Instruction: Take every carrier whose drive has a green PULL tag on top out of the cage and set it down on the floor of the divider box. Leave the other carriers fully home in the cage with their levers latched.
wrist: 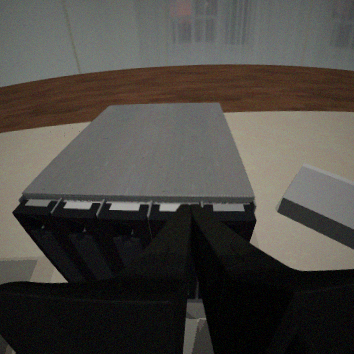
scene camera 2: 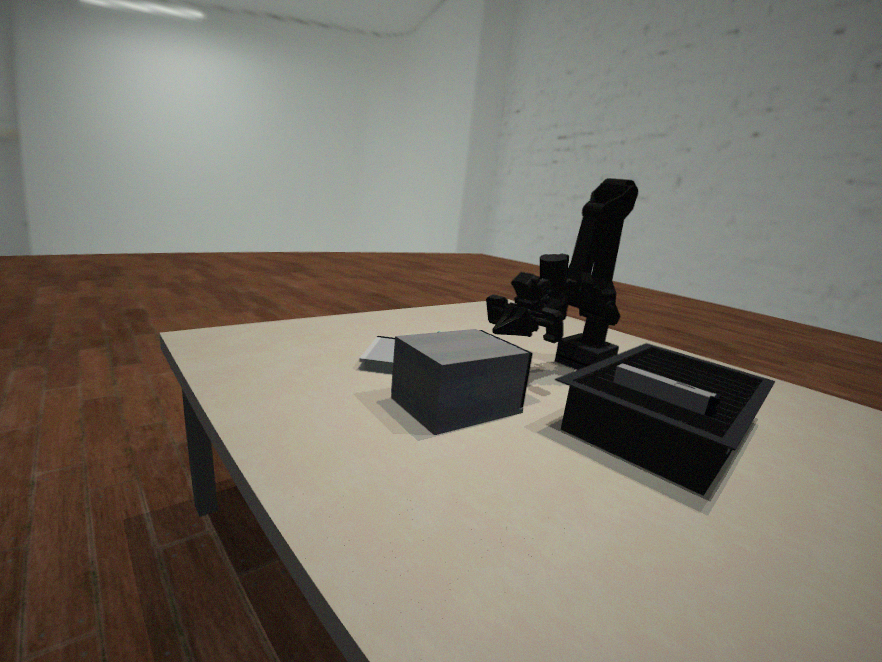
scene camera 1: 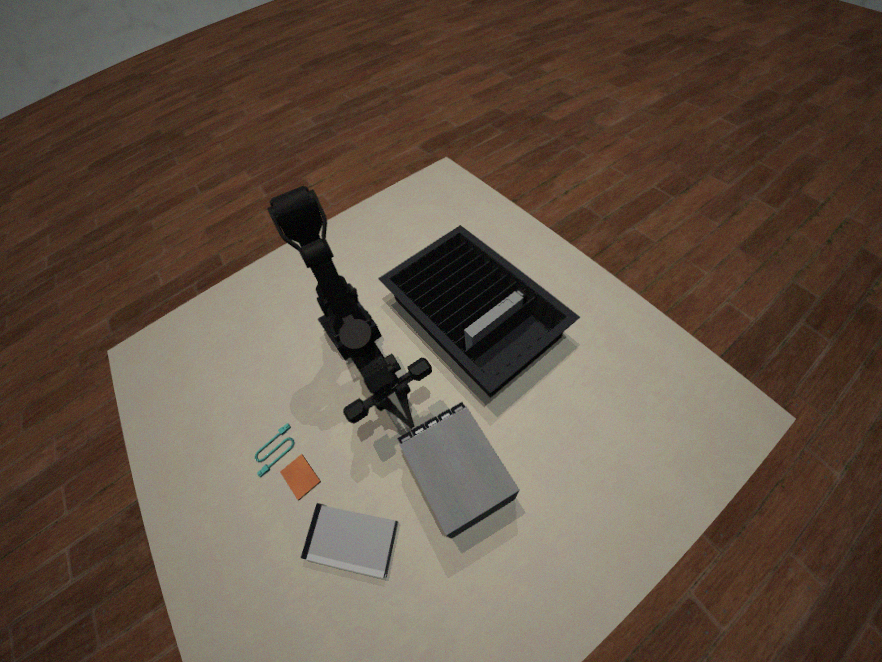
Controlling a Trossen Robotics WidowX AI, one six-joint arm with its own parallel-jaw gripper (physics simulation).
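Observation:
The grey cage stands on the table. Several dark carrier fronts with pale strips along their tops fill its open side in the wrist view. No green PULL tag can be made out there. My gripper is shut and empty. Its tips are at the upper edge of the cage's carrier side, over the second front from the right in the wrist view, and hide part of it. Contact cannot be told. A pale-sided carrier stands upright in the black divider box.
A flat silver-grey unit with dark ends lies on the table near the cage. An orange square and a teal cable lie beside the arm. The divider box has a row of thin dividers and a wider open bay.

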